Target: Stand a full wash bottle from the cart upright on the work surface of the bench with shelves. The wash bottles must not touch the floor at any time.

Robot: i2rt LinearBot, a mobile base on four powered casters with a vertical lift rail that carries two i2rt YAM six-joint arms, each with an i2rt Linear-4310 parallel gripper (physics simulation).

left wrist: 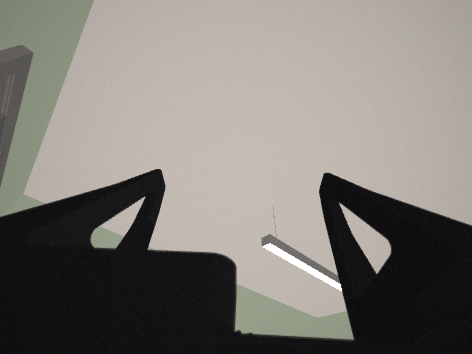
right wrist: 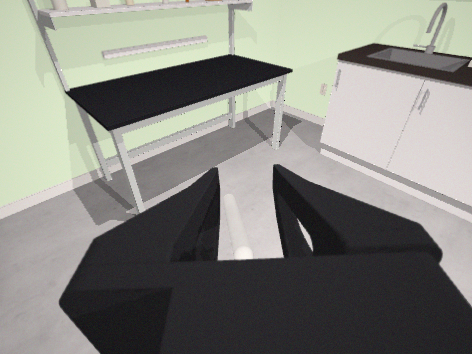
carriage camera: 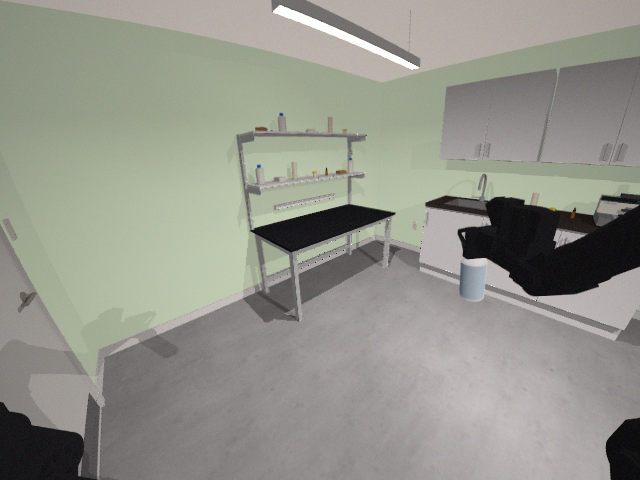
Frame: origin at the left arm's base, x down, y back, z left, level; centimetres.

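Seen in the pictures: left gripper, fingertip midpoint: (left wrist: pixel 241 179); right gripper, fingertip midpoint: (right wrist: pixel 245 176) (carriage camera: pixel 463 231).
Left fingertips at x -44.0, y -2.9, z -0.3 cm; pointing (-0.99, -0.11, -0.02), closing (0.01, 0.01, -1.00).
Offsets run from my left fingertips to a thing's top centre. "spot": to the spot under its first point. Level surfaces: height alone.
A wash bottle @(dy -40.0, dx +21.0, dz -70.5 cm) (carriage camera: pixel 473 280) with a blue body and white shoulder hangs upright below my right gripper (carriage camera: pixel 464 241) (right wrist: pixel 246 170), which is shut on its upper part. In the right wrist view its pale spout tube @(spot: dy -40.6, dx +21.5, dz -69.3 cm) (right wrist: pixel 236 227) shows between the fingers; the cap is hidden. The bottle is in the air, apart from the bench. The bench with shelves has a black work surface @(dx +72.8 cm) (carriage camera: pixel 325 224) (right wrist: pixel 180 90) and stands against the green wall, ahead and left of the right gripper. My left gripper (left wrist: pixel 241 179) is open and empty, pointing at the ceiling. The cart does not show.
Two shelves (carriage camera: pixel 305 134) (carriage camera: pixel 310 180) above the bench hold bottles and small items. A counter (carriage camera: pixel 436 202) (right wrist: pixel 357 54) with a sink stands at the right, below wall cabinets (carriage camera: pixel 496 121). A door (carriage camera: pixel 36 330) is at the left. A lamp (carriage camera: pixel 346 35) (left wrist: pixel 300 262) hangs from the ceiling.
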